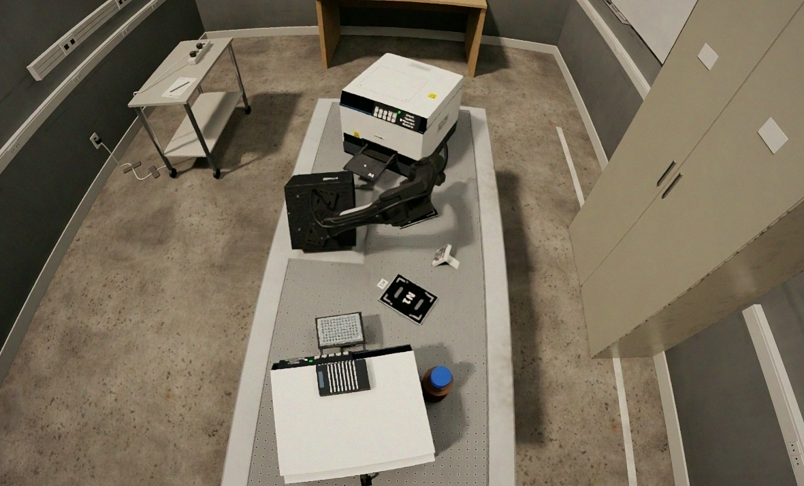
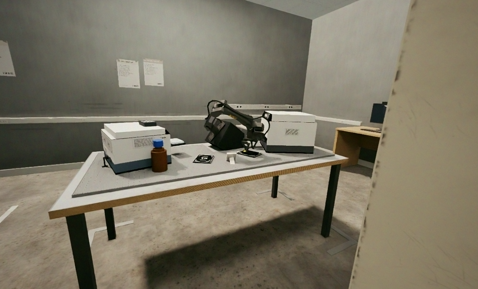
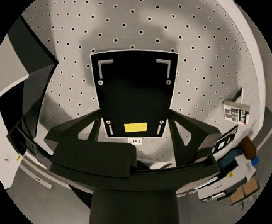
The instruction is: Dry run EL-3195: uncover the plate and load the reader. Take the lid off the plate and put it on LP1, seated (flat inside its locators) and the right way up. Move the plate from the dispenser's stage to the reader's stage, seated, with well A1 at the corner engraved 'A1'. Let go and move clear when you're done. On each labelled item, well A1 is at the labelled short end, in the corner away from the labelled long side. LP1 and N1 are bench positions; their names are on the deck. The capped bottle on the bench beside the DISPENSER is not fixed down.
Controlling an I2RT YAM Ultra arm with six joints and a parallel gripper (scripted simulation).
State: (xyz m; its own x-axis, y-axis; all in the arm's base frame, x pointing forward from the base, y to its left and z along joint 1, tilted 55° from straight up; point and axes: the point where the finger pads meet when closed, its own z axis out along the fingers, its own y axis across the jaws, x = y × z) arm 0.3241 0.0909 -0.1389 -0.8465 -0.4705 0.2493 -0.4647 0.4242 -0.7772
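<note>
My hand is 3 cm above the black plate. From my hand the other things lie so: well plate (18 cm behind, 54 cm to the right, 6 cm above); then blue-capped bottle (12 cm ahead, 67 cm to the right, 7 cm above).
</note>
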